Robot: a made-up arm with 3 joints. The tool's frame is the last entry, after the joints. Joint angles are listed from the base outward.
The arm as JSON. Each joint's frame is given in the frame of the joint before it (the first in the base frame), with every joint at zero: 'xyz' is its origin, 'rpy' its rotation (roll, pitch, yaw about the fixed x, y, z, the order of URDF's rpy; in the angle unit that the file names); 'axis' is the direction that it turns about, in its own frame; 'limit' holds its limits. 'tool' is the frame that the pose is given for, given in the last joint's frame.
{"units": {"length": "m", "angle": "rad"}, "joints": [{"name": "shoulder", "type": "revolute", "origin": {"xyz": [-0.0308, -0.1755, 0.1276], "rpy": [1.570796, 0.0, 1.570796]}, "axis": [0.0, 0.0, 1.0], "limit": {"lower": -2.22, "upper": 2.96}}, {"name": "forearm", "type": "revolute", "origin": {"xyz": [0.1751, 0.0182, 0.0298], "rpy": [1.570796, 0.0, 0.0]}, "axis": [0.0, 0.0, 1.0], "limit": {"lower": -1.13, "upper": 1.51}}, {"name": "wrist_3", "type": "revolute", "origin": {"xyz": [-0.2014, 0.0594, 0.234], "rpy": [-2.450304, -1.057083, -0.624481]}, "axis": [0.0, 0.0, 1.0], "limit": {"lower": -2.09, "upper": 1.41}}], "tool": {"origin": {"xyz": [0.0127, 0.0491, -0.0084], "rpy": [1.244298, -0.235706, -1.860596]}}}
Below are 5 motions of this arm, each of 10 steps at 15 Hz.
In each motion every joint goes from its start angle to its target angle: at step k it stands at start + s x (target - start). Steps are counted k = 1, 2, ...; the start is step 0. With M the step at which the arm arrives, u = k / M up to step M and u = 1 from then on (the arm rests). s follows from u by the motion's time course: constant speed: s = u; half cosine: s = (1 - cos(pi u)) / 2; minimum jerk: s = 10 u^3 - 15 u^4 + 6 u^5.
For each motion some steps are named. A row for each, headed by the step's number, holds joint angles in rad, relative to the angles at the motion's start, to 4 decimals.
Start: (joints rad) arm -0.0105 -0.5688 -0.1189
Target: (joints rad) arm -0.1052 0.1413 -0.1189
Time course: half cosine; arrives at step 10
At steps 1, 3, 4, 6, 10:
1: -0.0023 0.0174 0.0000
3: -0.0195 0.1464 0.0000
4: -0.0327 0.2453 0.0000
6: -0.0620 0.4648 0.0000
10: -0.0947 0.7101 0.0000

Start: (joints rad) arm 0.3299 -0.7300 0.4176
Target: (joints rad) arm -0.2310 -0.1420 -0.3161
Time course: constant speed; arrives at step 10
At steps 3, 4, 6, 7, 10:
3: -0.1683 0.1764 -0.2201
4: -0.2244 0.2352 -0.2935
6: -0.3365 0.3528 -0.4402
7: -0.3926 0.4116 -0.5136
10: -0.5609 0.5880 -0.7337

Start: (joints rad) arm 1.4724 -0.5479 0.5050
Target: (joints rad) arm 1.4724 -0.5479 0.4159
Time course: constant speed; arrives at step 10
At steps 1, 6, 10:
1: 0.0000 0.0000 -0.0089
6: 0.0000 0.0000 -0.0535
10: 0.0000 0.0000 -0.0891

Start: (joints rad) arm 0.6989 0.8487 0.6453
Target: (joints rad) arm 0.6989 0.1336 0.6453
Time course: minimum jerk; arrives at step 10
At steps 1, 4, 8, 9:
1: 0.0000 -0.0061 0.0000
4: 0.0000 -0.2270 0.0000
8: 0.0000 -0.6737 0.0000
9: 0.0000 -0.7090 0.0000

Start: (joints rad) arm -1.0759 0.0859 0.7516
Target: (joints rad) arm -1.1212 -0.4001 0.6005
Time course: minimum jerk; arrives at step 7
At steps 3, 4, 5, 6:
3: -0.0167 -0.1788 -0.0556
4: -0.0286 -0.3072 -0.0955
5: -0.0387 -0.4157 -0.1292
6: -0.0442 -0.4747 -0.1476

